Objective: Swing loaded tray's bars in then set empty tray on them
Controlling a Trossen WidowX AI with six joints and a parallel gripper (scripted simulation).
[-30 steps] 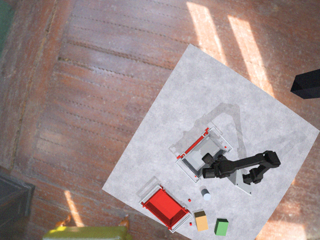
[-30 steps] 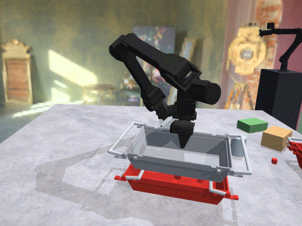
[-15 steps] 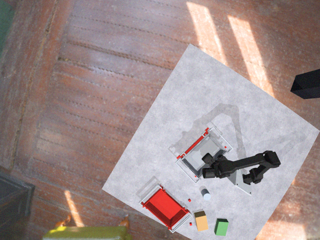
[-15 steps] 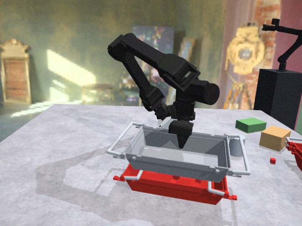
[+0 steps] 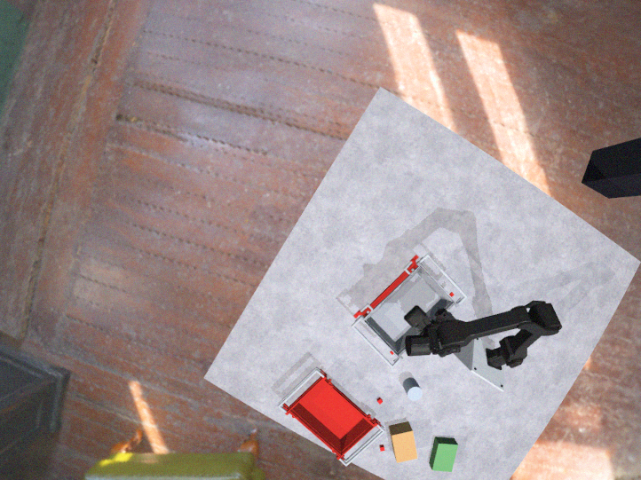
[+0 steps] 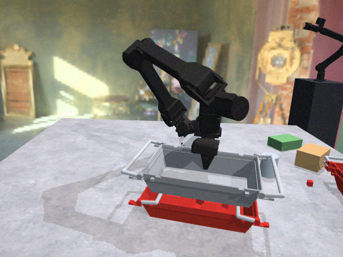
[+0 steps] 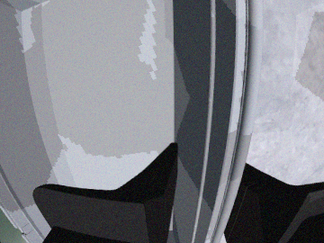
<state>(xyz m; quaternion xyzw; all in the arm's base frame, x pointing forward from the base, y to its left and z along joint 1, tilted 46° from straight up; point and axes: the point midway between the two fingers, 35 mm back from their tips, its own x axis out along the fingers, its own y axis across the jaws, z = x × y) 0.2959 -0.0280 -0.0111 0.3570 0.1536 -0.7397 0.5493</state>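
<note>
Now: gripper tip 70 mm short of the grey see-through tray, 30 mm to the left of it and 30 mm below it. Round my gripper tip: red cube: 20 mm behind, 350 mm to the left, 70 mm below; grey cylinder: 100 mm behind, 250 mm to the left, 50 mm below; tan block: 170 mm behind, 460 mm to the left, 50 mm below.
</note>
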